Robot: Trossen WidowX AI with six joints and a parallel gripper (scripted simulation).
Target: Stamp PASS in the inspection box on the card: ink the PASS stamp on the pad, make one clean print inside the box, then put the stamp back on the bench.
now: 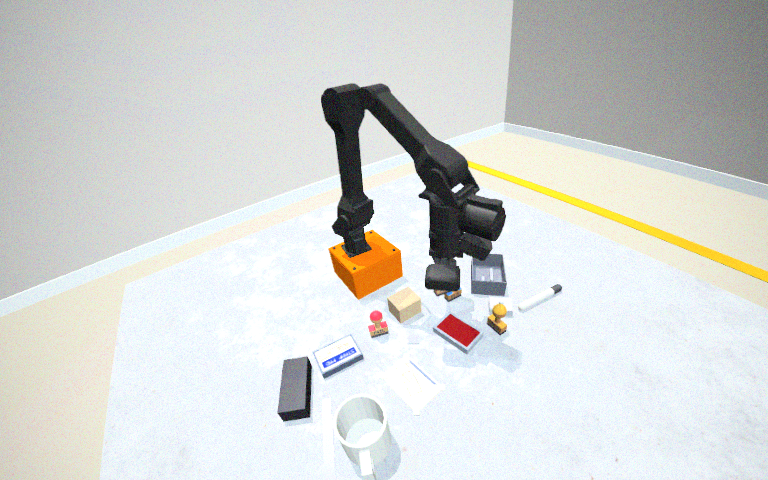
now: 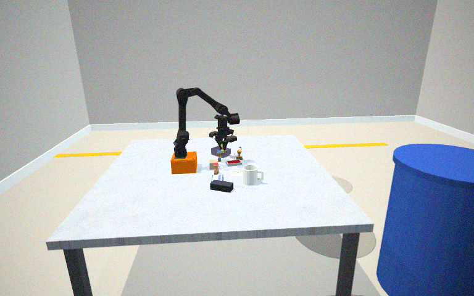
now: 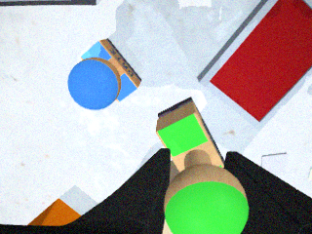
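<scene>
My gripper tip is now 9 cm above the red ink pad, 7 cm short of it and 1 cm to the left of it. Round my gripper tip: blue-knobbed stamp (7 cm below, 5 cm to the left, 3 cm behind); then green-knobbed stamp (right at my gripper tip); then cardboard box (7 cm to the right, 7 cm below, 5 cm behind).
</scene>
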